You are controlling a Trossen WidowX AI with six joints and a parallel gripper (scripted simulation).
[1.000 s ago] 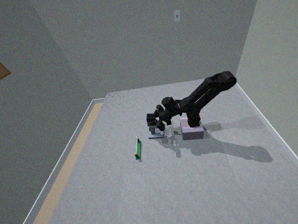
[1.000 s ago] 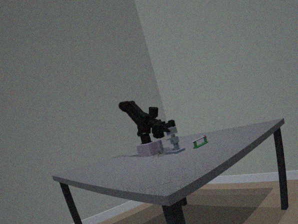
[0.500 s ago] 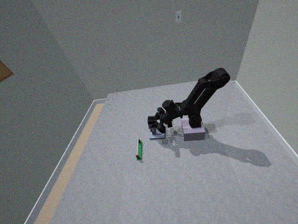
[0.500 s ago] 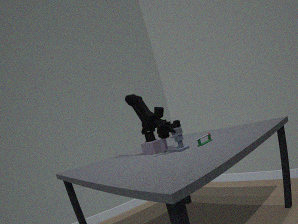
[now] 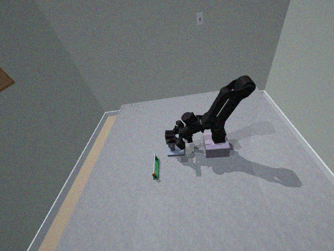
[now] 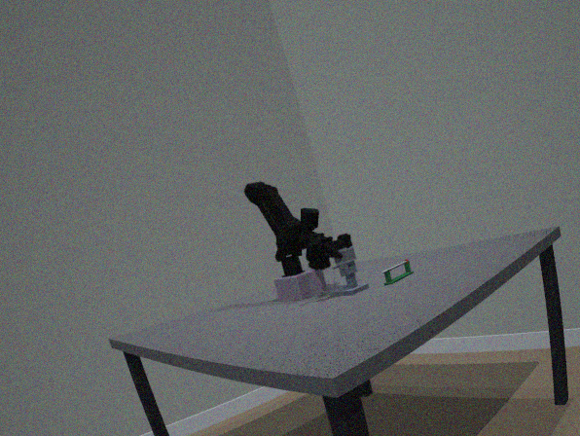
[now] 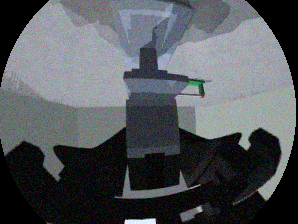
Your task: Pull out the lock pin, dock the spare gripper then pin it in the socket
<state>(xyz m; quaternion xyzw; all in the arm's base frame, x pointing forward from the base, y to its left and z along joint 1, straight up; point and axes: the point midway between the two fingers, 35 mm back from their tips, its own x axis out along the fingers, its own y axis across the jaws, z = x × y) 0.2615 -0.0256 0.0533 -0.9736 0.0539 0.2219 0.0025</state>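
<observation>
Right now my gripper tip is 10 mm past the spare gripper. Round my gripper tip: socket 70 mm below, 20 mm behind; then green cradle 110 mm to the left, 110 mm ahead, 100 mm below.
</observation>
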